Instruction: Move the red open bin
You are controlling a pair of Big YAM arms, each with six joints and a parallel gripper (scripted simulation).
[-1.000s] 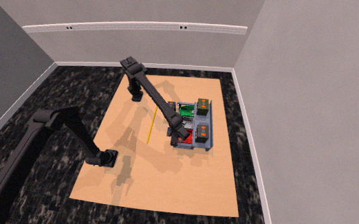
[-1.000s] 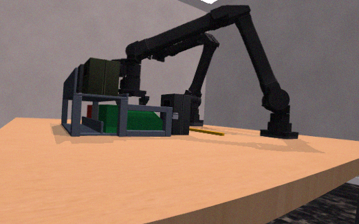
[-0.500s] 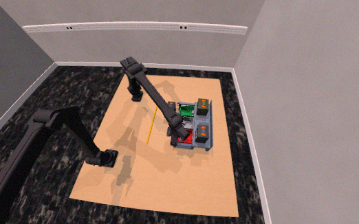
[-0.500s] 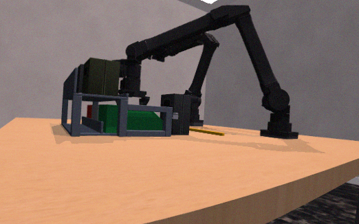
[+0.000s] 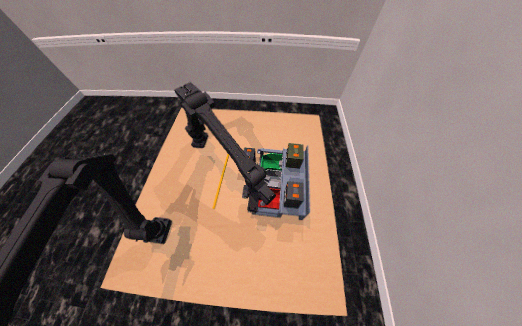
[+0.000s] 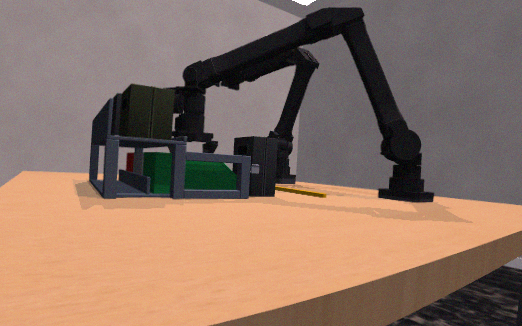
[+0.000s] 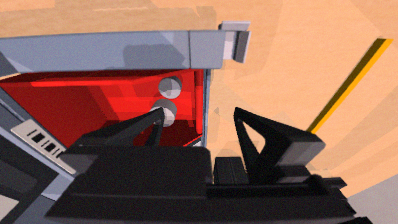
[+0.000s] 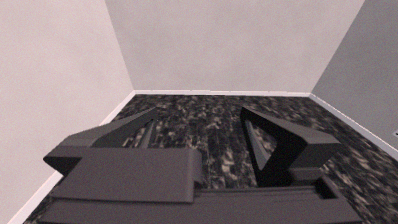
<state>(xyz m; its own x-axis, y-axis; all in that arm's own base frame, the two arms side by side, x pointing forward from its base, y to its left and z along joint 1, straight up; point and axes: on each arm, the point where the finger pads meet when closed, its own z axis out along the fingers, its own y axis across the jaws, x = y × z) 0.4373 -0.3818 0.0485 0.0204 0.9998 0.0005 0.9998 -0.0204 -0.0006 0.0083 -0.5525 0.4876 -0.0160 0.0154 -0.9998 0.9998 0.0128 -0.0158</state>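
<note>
The grey bin lies 12 cm to the left of my left hand, 8 cm ahead of it and 1 cm below it. Also, from my left hand: black box 22 cm to the left, 8 cm behind, 1 cm above; grey shelf 12 cm to the left, 11 cm ahead, 1 cm above; green bin 23 cm to the left, 7 cm ahead, 1 cm below.
</note>
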